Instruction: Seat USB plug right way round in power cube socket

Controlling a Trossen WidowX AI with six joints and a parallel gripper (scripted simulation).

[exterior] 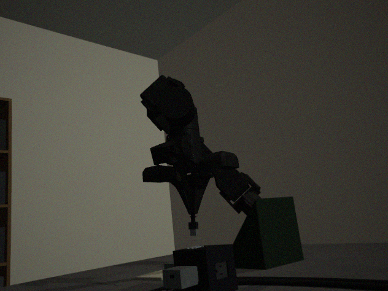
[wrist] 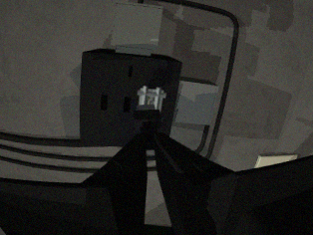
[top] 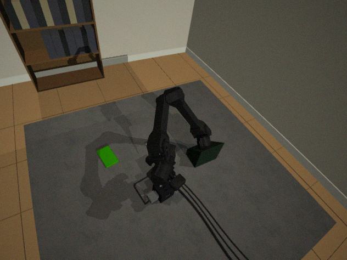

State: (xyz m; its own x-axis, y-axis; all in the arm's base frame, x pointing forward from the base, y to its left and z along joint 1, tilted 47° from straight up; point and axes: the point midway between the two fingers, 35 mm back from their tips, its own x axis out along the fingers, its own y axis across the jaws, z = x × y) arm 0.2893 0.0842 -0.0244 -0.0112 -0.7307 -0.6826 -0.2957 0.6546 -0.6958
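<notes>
The dark USB plug is 20 mm below my gripper tip. Round my gripper tip: green flat block: 300 mm to the right, 180 mm ahead, 130 mm below; white flat tile: 260 mm to the right, 130 mm below, 90 mm behind.
</notes>
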